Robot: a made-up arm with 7 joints.
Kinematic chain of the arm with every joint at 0, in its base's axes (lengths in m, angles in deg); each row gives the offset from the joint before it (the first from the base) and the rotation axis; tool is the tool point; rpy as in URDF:
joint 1: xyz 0 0 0 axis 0.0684 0.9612 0.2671
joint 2: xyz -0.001 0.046 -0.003 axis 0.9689 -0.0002 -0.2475
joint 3: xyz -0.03 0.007 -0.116 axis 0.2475 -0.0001 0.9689
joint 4: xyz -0.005 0 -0.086 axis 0.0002 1 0
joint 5: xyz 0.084 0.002 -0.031 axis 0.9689 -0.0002 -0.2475
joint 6: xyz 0.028 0 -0.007 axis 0.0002 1 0
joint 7: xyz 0.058 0 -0.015 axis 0.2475 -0.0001 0.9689
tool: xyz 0 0 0 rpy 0 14.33 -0.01
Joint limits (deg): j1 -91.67..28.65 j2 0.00..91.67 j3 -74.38..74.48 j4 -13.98..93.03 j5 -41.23..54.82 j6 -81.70..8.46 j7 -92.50..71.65
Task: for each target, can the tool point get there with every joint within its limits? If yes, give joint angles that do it. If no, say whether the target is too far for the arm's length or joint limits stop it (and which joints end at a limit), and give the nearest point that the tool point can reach.
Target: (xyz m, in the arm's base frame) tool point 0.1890 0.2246 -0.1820
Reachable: yes | joints -22.48 19.84 34.47 23.13 -22.47 -31.75 -70.15
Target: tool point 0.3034 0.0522 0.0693
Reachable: yes | joints -78.72 15.04 6.80 18.43 -29.57 -42.52 -37.04
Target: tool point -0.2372 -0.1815 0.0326
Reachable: no: joint limits stop it (at a limit: joint 1, joint 2, joint 3, joint 4, joint 5, joint 6) | nearest point -0.0981 -0.0934 -0.1131 | short by 0.220 m
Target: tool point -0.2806 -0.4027 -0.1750
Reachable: no: too far | nearest point -0.1474 -0.1250 -0.2122 | short by 0.310 m
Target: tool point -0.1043 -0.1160 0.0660
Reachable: no: joint limits stop it (at a limit: joint 1, joint 2, joint 3, joint 4, joint 6) | nearest point -0.0905 -0.0895 -0.1113 | short by 0.180 m
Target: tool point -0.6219 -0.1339 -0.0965
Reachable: no: too far | nearest point -0.2600 -0.0042 -0.2393 | short by 0.410 m
